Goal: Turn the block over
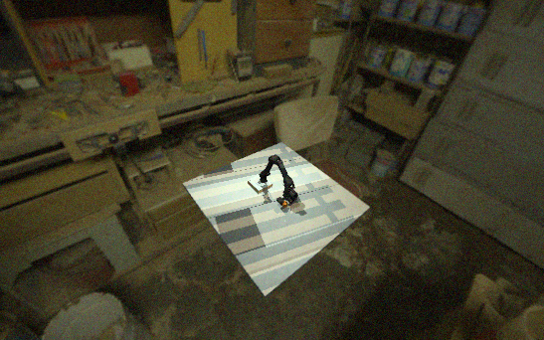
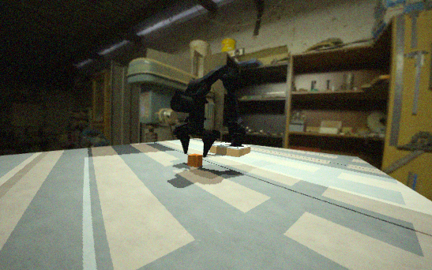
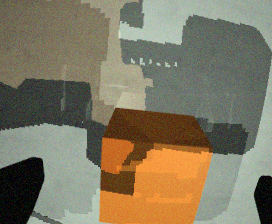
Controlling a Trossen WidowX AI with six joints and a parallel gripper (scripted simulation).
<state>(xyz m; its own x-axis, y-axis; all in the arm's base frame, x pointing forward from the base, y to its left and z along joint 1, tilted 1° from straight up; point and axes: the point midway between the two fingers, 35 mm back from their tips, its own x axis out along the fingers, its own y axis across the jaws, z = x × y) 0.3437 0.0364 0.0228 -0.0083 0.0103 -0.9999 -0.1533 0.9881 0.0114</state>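
Right now the small orange block is 20 mm below my gripper tip and 10 mm behind it.
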